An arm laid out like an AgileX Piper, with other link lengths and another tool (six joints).
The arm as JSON. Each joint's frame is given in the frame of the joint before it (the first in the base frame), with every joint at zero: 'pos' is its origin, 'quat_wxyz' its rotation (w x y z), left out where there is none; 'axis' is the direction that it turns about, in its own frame. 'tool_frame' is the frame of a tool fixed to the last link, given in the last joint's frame.
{
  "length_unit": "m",
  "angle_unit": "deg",
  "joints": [
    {
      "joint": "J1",
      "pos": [
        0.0,
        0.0,
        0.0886
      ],
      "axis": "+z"
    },
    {
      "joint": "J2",
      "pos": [
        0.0,
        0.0,
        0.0
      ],
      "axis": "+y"
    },
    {
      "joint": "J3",
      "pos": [
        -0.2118,
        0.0,
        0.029
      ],
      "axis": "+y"
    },
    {
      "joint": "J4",
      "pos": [
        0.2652,
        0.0,
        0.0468
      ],
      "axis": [
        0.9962,
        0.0,
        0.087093
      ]
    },
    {
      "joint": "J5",
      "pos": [
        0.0,
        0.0,
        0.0
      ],
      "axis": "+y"
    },
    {
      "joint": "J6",
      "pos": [
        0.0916,
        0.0,
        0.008
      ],
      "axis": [
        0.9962,
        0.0,
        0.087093
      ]
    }
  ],
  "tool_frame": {
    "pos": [
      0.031,
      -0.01,
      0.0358
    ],
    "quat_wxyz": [
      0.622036,
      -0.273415,
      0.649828,
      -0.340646
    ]
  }
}
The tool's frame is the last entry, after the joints.
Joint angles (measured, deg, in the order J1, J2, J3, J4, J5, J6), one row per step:
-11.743 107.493 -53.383 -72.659 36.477 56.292
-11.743 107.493 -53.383 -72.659 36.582 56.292
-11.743 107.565 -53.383 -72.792 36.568 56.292
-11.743 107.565 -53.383 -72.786 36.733 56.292
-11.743 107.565 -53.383 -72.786 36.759 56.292
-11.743 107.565 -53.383 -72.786 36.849 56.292
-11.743 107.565 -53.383 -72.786 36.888 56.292
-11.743 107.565 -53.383 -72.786 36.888 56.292
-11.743 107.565 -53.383 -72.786 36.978 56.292
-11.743 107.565 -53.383 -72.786 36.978 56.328
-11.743 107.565 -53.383 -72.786 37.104 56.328
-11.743 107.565 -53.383 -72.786 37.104 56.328
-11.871 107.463 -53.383 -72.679 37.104 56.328
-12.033 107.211 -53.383 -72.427 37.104 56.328
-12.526 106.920 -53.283 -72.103 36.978 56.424
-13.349 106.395 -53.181 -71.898 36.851 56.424
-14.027 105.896 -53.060 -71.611 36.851 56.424
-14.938 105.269 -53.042 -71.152 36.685 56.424
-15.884 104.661 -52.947 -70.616 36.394 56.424
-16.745 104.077 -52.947 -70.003 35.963 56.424
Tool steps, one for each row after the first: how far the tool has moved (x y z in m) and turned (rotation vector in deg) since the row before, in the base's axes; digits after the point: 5 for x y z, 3 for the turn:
-0.00016 -0.00016 0.00005 -0.068 0.046 -0.066
0.00007 0.00004 -0.00035 -0.061 0.082 0.109
-0.00026 -0.00025 0.00008 -0.103 0.071 -0.108
-0.00004 -0.00004 0.00001 -0.017 0.011 -0.016
-0.00014 -0.00014 0.00005 -0.058 0.039 -0.056
-0.00006 -0.00006 0.00002 -0.025 0.017 -0.024
0.00000 0.00000 0.00000 0.000 0.000 0.000
-0.00014 -0.00013 0.00005 -0.058 0.039 -0.056
-0.00001 -0.00002 0.00001 0.009 -0.023 -0.026
-0.00019 -0.00019 0.00007 -0.082 0.055 -0.079
0.00000 0.00000 0.00000 0.000 0.000 0.000
-0.00032 -0.00078 0.00055 0.048 -0.114 -0.209
-0.00039 -0.00102 0.00138 0.110 -0.281 -0.352
-0.00157 -0.00274 0.00105 0.273 -0.351 -0.727
-0.00210 -0.00467 0.00259 0.117 -0.501 -0.896
-0.00216 -0.00394 0.00233 0.097 -0.413 -0.891
-0.00222 -0.00516 0.00340 0.247 -0.747 -1.143
-0.00264 -0.00504 0.00278 0.385 -0.737 -1.150
-0.00192 -0.00442 0.00298 0.483 -0.901 -1.025

